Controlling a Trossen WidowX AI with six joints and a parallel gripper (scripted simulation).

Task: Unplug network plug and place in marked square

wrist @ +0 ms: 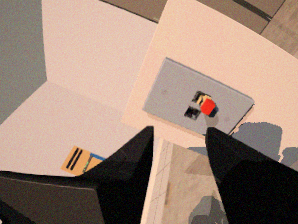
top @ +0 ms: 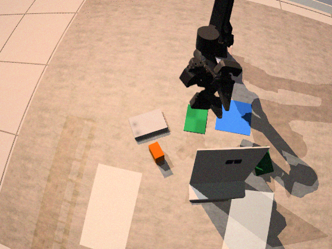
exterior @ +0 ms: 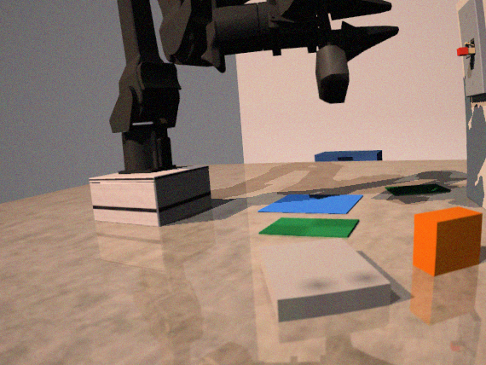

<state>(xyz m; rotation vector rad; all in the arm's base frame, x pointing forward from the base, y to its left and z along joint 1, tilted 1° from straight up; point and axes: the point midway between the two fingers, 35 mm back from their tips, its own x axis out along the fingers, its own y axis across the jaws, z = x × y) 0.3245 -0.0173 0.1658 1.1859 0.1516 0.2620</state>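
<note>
Now: gripper tip 9 cm short of the network plug, 4 cm above it and 2 cm to the right of it. Also, from my gripper tip: orange block: 21 cm below, 16 cm to the right, 3 cm ahead; grey panel: 11 cm below, 11 cm ahead, 3 cm to the left; blue square: 23 cm below, 13 cm behind, 7 cm to the left.
</note>
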